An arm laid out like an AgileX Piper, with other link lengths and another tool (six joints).
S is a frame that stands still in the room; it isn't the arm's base.
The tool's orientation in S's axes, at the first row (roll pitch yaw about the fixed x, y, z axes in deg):
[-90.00, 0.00, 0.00]
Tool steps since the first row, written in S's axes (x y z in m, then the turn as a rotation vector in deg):
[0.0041, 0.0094, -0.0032, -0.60, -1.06, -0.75]
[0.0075, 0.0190, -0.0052, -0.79, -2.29, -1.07]
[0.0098, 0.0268, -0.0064, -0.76, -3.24, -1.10]
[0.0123, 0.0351, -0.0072, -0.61, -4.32, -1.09]
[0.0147, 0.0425, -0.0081, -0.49, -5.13, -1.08]
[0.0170, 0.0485, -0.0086, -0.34, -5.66, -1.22]
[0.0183, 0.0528, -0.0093, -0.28, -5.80, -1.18]
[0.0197, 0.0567, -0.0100, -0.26, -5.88, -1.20]
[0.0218, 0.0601, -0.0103, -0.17, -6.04, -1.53]
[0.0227, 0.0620, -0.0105, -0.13, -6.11, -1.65]
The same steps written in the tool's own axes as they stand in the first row. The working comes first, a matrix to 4 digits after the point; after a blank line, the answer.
The tool's axes in the first row as the columns of a matrix, in S's axes (used below as rounded here):
[1.0000, 0.0000, 0.0000]
[0.0000, 0.0000, 1.0000]
[0.0000, -1.0000, 0.0000]

[0.0041, 0.0032, 0.0094, -0.60, 0.75, -1.06]
[0.0075, 0.0052, 0.0190, -0.79, 1.07, -2.29]
[0.0098, 0.0064, 0.0268, -0.76, 1.10, -3.24]
[0.0123, 0.0072, 0.0351, -0.61, 1.09, -4.32]
[0.0147, 0.0081, 0.0425, -0.49, 1.08, -5.13]
[0.0170, 0.0086, 0.0485, -0.34, 1.22, -5.66]
[0.0183, 0.0093, 0.0528, -0.28, 1.18, -5.80]
[0.0197, 0.0100, 0.0567, -0.26, 1.20, -5.88]
[0.0218, 0.0103, 0.0601, -0.17, 1.53, -6.04]
[0.0227, 0.0105, 0.0620, -0.13, 1.65, -6.11]

